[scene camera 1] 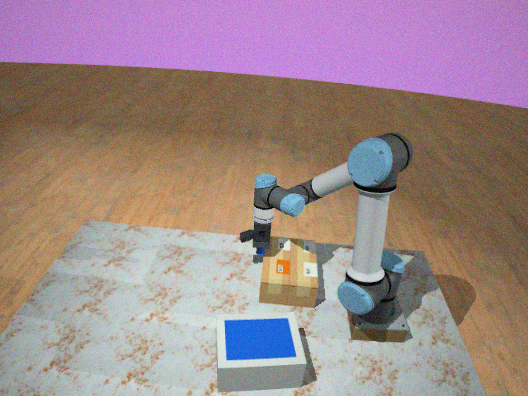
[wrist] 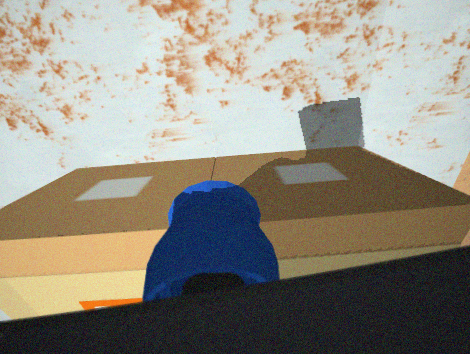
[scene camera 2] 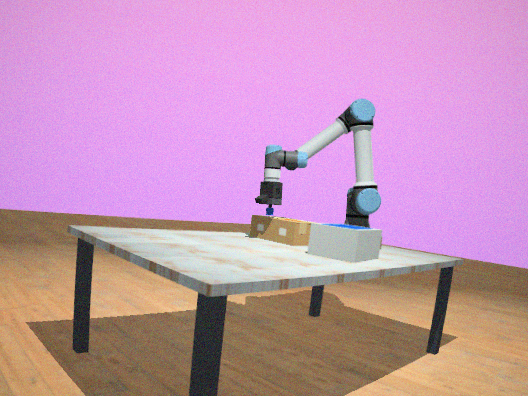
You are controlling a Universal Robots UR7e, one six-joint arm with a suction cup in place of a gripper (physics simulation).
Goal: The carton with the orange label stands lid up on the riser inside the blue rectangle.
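Places are measured from the arm's base along level axes (x right, y back, z down), in centimetres.
Where they show: hand, its tool point: [scene camera 1: 260, 252] [wrist: 215, 222] [scene camera 2: 269, 215]; arm's base, origin of its link: [scene camera 1: 373, 309].
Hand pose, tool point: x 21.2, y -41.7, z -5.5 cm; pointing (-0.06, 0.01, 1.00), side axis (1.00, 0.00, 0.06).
Observation:
Things, the pixels of their top centre, and the offset from my tool point. Level surfaces: height alone.
- carton, centre of its top: [wrist: 100, 299] [scene camera 1: 275, 270] [scene camera 2: 291, 220] dx -8.3, dy +6.1, dz +1.3 cm
- light grey riser, centre of its top: [scene camera 1: 259, 338] [scene camera 2: 348, 226] dx -41.9, dy +1.1, dz -0.4 cm
- blue rectangle, centre of its top: [scene camera 1: 259, 338] [scene camera 2: 348, 226] dx -41.9, dy +1.1, dz -0.4 cm
- stained white table, height of its surface: dz +11.6 cm
The carton [scene camera 1: 295, 281] [scene camera 2: 272, 233] [wrist: 45, 220] is tan and rests on the table behind the riser, outside the blue rectangle. Its orange label [scene camera 1: 283, 267] [wrist: 107, 303] is on the upward face, beside white labels and pale tape. My suction gripper [scene camera 1: 260, 252] [scene camera 2: 270, 212] [wrist: 215, 192] points down with nothing on its blue cup, close above the carton's left edge in the first scene view. The exact gap is hard to tell. The light grey riser [scene camera 1: 260, 378] [scene camera 2: 331, 245] bears the blue rectangle [scene camera 1: 260, 340] [scene camera 2: 345, 226] on its top.
The stained white table [scene camera 1: 125, 300] [scene camera 2: 190, 260] carries everything. The arm's base [scene camera 1: 380, 332] stands right of the carton and riser in the first scene view. The table's back edge runs close behind the carton. The riser stands nearer the first scene camera than the carton.

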